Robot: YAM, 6 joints.
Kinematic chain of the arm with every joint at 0, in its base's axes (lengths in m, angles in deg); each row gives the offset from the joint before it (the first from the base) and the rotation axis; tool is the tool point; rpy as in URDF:
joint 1: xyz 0 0 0.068 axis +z
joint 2: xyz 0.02 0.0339 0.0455 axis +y
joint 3: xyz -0.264 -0.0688 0 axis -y
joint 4: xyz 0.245 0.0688 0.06 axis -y
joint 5: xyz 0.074 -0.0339 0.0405 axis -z
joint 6: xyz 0.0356 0 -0.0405 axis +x
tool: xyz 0 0 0 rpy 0 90 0
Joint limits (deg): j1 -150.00..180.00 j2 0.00..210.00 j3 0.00..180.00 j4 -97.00..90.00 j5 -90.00..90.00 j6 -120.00..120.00
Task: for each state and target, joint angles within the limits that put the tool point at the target. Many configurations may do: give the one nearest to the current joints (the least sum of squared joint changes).
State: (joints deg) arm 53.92 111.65 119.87 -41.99 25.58 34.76
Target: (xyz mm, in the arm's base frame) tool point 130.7 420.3 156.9
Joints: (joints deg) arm 74.58 126.09 97.32 -49.99 23.59 34.76
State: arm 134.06 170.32 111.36 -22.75 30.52 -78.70
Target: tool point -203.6 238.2 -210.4
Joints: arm 133.84 177.85 91.69 -30.67 30.62 -78.70
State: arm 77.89 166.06 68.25 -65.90 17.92 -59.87
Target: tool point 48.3 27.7 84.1
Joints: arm 49.58 155.73 19.44 -89.54 31.90 -59.87
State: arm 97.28 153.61 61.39 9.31 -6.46 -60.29
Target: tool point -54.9 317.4 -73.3
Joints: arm 99.05 142.17 55.49 6.95 -6.91 -60.29
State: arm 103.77 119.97 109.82 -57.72 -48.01 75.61
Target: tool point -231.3 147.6 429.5
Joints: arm 141.59 86.08 103.60 -72.24 -51.94 75.61
